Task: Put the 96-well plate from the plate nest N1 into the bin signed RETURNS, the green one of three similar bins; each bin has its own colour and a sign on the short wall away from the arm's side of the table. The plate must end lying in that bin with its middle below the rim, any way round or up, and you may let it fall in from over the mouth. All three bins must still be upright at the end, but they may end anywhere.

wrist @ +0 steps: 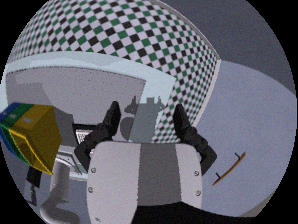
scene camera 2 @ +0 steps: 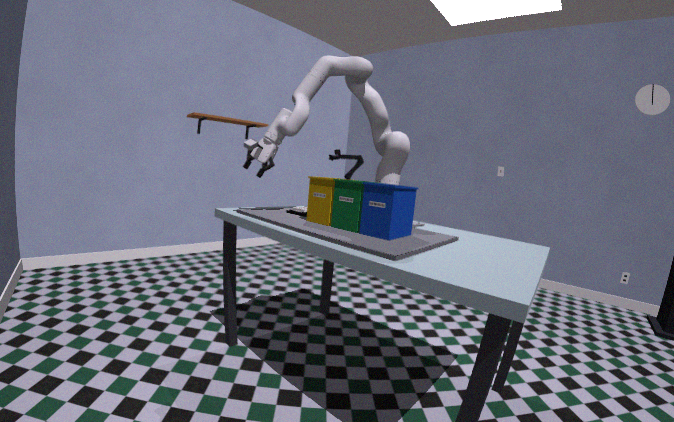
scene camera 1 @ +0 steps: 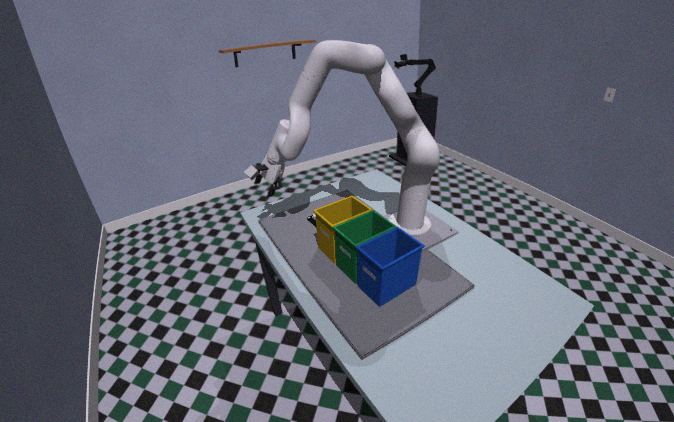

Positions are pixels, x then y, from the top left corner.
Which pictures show my gripper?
The wrist view, scene camera 2 and scene camera 1: all of them.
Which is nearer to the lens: the blue bin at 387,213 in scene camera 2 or the yellow bin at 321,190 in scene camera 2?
The blue bin.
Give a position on a green bin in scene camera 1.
At 349,234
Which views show the yellow bin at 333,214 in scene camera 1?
The wrist view, scene camera 2 and scene camera 1: all of them.
